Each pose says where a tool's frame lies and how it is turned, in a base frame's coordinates. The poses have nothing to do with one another.
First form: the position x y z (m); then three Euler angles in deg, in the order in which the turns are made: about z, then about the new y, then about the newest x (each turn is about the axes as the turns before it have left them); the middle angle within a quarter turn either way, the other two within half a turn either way.
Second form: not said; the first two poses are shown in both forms.
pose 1, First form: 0.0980, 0.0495, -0.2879, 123.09, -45.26, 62.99
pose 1, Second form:
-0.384, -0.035, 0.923, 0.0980
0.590, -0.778, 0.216, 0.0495
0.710, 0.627, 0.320, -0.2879
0, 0, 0, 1

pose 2, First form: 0.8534, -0.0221, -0.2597, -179.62, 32.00, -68.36
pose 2, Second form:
-0.848, 0.495, -0.189, 0.8534
-0.006, -0.365, -0.931, -0.0221
-0.530, -0.788, 0.313, -0.2597
0, 0, 0, 1

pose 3, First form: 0.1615, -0.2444, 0.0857, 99.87, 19.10, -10.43
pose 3, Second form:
-0.162, -0.959, -0.234, 0.1615
0.931, -0.227, 0.286, -0.2444
-0.327, -0.171, 0.929, 0.0857
0, 0, 0, 1

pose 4, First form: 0.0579, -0.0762, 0.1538, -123.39, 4.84, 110.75
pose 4, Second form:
-0.548, -0.339, -0.764, 0.0579
-0.832, 0.129, 0.540, -0.0762
-0.084, 0.932, -0.353, 0.1538
0, 0, 0, 1

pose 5, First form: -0.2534, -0.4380, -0.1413, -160.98, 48.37, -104.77
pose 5, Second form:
-0.628, 0.600, 0.495, -0.2534
-0.216, 0.477, -0.852, -0.4380
-0.747, -0.642, -0.169, -0.1413
0, 0, 0, 1

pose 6, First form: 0.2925, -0.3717, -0.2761, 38.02, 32.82, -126.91
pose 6, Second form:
0.662, 0.028, -0.749, 0.2925
0.518, -0.740, 0.429, -0.3717
-0.542, -0.672, -0.505, -0.2761
0, 0, 0, 1

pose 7, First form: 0.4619, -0.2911, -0.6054, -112.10, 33.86, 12.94
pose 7, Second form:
-0.312, 0.856, -0.412, 0.4619
-0.769, -0.482, -0.419, -0.2911
-0.557, 0.186, 0.809, -0.6054
0, 0, 0, 1

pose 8, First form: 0.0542, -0.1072, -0.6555, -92.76, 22.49, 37.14
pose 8, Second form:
-0.044, 0.785, -0.618, 0.0542
-0.923, -0.269, -0.276, -0.1072
-0.383, 0.558, 0.737, -0.6555
0, 0, 0, 1

